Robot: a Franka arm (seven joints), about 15 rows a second.
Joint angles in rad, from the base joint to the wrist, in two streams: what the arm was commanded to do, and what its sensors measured. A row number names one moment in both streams.
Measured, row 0:
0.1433 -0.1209 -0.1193 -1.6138 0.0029 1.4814 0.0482
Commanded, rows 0 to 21:
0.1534 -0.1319 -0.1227 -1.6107 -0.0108 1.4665 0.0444
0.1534 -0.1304 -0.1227 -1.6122 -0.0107 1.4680 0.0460
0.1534 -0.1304 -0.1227 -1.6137 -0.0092 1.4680 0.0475
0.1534 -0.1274 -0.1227 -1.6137 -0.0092 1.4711 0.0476
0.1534 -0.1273 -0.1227 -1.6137 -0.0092 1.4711 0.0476
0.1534 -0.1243 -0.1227 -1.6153 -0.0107 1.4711 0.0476
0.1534 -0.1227 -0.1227 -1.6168 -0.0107 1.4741 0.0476
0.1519 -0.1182 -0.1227 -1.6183 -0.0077 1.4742 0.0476
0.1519 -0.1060 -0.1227 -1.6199 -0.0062 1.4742 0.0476
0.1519 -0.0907 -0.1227 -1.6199 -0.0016 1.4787 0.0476
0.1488 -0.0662 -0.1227 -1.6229 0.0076 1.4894 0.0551
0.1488 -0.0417 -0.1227 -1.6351 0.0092 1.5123 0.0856
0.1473 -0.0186 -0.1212 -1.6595 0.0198 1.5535 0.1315
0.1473 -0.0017 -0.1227 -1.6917 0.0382 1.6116 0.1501
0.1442 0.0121 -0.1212 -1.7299 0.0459 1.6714 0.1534
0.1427 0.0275 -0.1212 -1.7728 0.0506 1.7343 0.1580
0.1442 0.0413 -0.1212 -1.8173 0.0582 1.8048 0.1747
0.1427 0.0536 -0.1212 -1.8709 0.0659 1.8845 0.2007
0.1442 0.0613 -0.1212 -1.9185 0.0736 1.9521 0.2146
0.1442 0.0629 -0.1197 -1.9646 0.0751 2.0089 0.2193
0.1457 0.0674 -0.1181 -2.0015 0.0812 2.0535 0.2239
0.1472 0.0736 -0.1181 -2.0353 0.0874 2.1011 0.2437
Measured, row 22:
0.1436 0.1046 -0.1193 -1.9467 0.0680 2.0195 0.2055
